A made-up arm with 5 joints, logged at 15 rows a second.
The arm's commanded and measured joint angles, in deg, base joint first. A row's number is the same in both.
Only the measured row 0 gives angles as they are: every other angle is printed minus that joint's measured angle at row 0.
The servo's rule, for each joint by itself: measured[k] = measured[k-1] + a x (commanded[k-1-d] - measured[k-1]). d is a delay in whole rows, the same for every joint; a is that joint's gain. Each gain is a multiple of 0.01, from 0.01 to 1. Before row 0 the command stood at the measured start. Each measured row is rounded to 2 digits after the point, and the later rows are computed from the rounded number. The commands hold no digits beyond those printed.
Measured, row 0: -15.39 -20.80 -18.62 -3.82 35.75
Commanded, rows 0 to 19: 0.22 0.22 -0.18 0.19 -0.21; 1.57 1.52 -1.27 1.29 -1.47; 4.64 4.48 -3.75 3.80 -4.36; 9.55 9.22 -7.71 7.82 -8.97; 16.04 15.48 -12.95 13.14 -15.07; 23.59 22.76 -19.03 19.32 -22.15; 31.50 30.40 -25.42 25.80 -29.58; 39.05 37.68 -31.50 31.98 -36.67; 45.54 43.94 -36.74 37.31 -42.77; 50.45 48.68 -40.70 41.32 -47.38; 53.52 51.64 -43.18 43.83 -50.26; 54.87 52.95 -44.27 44.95 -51.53; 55.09 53.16 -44.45 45.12 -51.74; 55.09 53.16 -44.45 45.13 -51.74; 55.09 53.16 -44.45 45.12 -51.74; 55.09 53.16 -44.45 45.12 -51.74; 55.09 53.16 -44.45 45.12 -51.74; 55.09 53.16 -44.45 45.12 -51.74; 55.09 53.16 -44.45 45.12 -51.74; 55.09 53.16 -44.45 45.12 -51.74
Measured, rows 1 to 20: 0.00 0.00 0.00 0.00 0.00; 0.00 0.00 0.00 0.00 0.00; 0.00 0.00 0.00 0.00 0.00; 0.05 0.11 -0.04 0.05 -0.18; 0.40 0.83 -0.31 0.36 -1.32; 1.38 2.69 -1.07 1.22 -4.00; 3.26 6.02 -2.53 2.87 -8.37; 6.20 10.84 -4.82 5.44 -14.27; 10.20 16.92 -7.95 8.91 -21.20; 15.10 23.79 -11.79 13.13 -28.57; 20.61 30.87 -16.13 17.84 -35.70; 26.34 37.54 -20.66 22.71 -41.92; 31.89 43.22 -25.07 27.36 -46.72; 36.86 47.51 -29.05 31.48 -49.84; 41.00 50.28 -32.40 34.85 -51.33; 44.24 51.75 -35.05 37.42 -51.69; 46.74 52.47 -37.12 39.35 -51.73; 48.66 52.82 -38.73 40.79 -51.74; 50.14 52.99 -39.99 41.87 -51.74; 51.28 53.08 -40.97 42.68 -51.74
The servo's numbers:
d 3
a 0.23 0.51 0.22 0.25 0.88

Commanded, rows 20 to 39: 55.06 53.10 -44.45 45.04 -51.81; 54.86 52.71 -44.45 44.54 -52.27; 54.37 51.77 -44.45 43.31 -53.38; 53.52 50.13 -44.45 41.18 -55.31; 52.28 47.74 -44.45 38.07 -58.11; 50.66 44.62 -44.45 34.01 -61.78; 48.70 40.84 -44.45 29.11 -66.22; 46.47 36.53 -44.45 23.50 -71.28; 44.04 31.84 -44.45 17.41 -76.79; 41.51 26.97 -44.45 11.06 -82.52; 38.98 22.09 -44.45 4.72 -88.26; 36.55 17.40 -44.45 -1.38 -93.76; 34.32 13.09 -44.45 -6.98 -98.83; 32.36 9.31 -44.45 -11.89 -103.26; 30.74 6.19 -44.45 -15.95 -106.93; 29.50 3.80 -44.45 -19.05 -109.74; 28.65 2.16 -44.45 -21.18 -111.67; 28.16 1.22 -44.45 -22.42 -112.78; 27.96 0.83 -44.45 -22.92 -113.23; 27.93 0.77 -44.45 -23.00 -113.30
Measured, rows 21 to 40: 52.16 53.12 -41.74 43.29 -51.74; 52.83 53.14 -42.34 43.75 -51.74; 53.35 53.15 -42.80 44.09 -51.74; 53.74 53.12 -43.16 44.33 -51.80; 54.00 52.91 -43.44 44.38 -52.21; 54.09 52.33 -43.66 44.11 -53.24; 53.96 51.21 -43.83 43.38 -55.06; 53.57 49.44 -43.97 42.05 -57.74; 52.90 46.98 -44.08 40.04 -61.30; 51.93 43.85 -44.16 37.31 -65.63; 50.67 40.12 -44.22 33.86 -70.60; 49.15 35.90 -44.27 29.75 -76.05; 47.39 31.35 -44.31 25.08 -81.74; 45.46 26.63 -44.34 19.99 -87.48; 43.41 21.92 -44.36 14.65 -93.01; 41.32 17.42 -44.38 9.24 -98.13; 39.26 13.28 -44.40 3.96 -102.64; 37.30 9.66 -44.41 -1.02 -106.42; 35.51 6.67 -44.42 -5.53 -109.34; 33.93 4.37 -44.43 -9.44 -111.39
